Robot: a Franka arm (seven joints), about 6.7 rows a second.
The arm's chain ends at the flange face. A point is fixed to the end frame.
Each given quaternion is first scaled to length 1.
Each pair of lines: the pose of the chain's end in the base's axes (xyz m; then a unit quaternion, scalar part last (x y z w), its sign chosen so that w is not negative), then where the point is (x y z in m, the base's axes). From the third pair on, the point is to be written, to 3 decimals.
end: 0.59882 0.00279 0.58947 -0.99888 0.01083 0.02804 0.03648
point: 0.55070 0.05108 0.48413
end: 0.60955 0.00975 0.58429 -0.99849 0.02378 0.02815 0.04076
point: 0.56260 0.06011 0.47939
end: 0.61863 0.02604 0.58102 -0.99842 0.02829 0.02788 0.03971
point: 0.572 0.077 0.476
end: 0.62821 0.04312 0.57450 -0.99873 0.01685 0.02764 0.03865
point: 0.581 0.092 0.469
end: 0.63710 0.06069 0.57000 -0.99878 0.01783 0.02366 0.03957
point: 0.591 0.110 0.465
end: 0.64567 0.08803 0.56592 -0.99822 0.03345 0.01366 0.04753
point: 0.603 0.141 0.460
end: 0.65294 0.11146 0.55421 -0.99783 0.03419 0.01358 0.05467
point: 0.610 0.166 0.449
